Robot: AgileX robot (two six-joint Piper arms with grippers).
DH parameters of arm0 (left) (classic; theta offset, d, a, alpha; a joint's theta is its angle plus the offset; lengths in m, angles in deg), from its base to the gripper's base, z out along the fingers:
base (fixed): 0 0 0 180
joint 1: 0 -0.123 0 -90
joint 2: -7.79 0 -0.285 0
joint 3: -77.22 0 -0.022 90
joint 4: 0 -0.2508 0 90
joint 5: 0 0 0.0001 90
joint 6: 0 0.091 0 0
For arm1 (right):
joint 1: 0 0.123 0 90
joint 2: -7.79 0 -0.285 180
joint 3: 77.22 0 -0.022 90
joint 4: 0 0.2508 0 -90
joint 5: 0 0 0.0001 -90
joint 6: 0 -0.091 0 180
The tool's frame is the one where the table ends.
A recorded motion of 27 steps. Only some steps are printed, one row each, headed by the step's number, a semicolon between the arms.
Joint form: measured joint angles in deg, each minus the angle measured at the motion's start. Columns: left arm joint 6, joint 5, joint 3, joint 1, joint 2, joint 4; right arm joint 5, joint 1, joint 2, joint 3, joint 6, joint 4.
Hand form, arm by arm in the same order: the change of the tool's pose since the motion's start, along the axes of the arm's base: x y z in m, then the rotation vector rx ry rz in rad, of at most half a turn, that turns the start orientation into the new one. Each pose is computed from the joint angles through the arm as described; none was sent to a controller.
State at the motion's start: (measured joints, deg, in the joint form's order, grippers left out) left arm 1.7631 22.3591 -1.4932 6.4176 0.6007 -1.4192; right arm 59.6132 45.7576 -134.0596 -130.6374 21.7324 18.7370
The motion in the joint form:
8: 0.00 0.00 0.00 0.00 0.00 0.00; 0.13 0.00 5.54 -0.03 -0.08 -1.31
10: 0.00 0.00 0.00 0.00 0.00 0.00; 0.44 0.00 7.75 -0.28 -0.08 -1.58
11: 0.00 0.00 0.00 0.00 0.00 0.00; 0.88 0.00 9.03 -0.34 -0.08 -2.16
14: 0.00 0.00 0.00 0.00 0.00 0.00; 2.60 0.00 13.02 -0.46 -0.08 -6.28
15: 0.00 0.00 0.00 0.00 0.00 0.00; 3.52 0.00 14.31 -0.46 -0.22 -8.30
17: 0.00 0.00 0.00 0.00 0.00 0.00; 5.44 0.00 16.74 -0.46 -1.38 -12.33
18: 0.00 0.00 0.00 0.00 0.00 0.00; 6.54 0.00 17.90 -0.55 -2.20 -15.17
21: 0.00 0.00 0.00 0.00 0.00 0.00; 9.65 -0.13 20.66 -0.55 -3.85 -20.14
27: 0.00 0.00 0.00 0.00 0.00 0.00; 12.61 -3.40 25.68 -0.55 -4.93 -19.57
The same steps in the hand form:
8: 0.0000 0.0000 0.0000 0.0000 0.0000 0.0000; -0.0094 -0.0121 0.0493 0.0524 -0.0819 -0.0021
10: 0.0000 0.0000 0.0000 0.0000 0.0000 0.0000; -0.0146 -0.0178 0.0696 0.0761 -0.1117 -0.0014
11: 0.0000 0.0000 0.0000 0.0000 0.0000 0.0000; -0.0177 -0.0219 0.0803 0.0804 -0.1303 -0.0005
14: 0.0000 0.0000 0.0000 0.0000 0.0000 0.0000; -0.0263 -0.0382 0.1116 0.0604 -0.2117 -0.0048
15: 0.0000 0.0000 0.0000 0.0000 0.0000 0.0000; -0.0289 -0.0447 0.1207 0.0411 -0.2401 -0.0102
17: 0.0000 0.0000 0.0000 0.0000 0.0000 0.0000; -0.0340 -0.0579 0.1375 0.0043 -0.2846 -0.0362
18: 0.0000 0.0000 0.0000 0.0000 0.0000 0.0000; -0.0359 -0.0656 0.1456 -0.0236 -0.3130 -0.0576
21: 0.0000 0.0000 0.0000 0.0000 0.0000 0.0000; -0.0420 -0.0837 0.1633 -0.0781 -0.3529 -0.1041
27: 0.0000 0.0000 0.0000 0.0000 0.0000 0.0000; -0.0482 -0.1216 0.1966 -0.0483 -0.3584 -0.1782

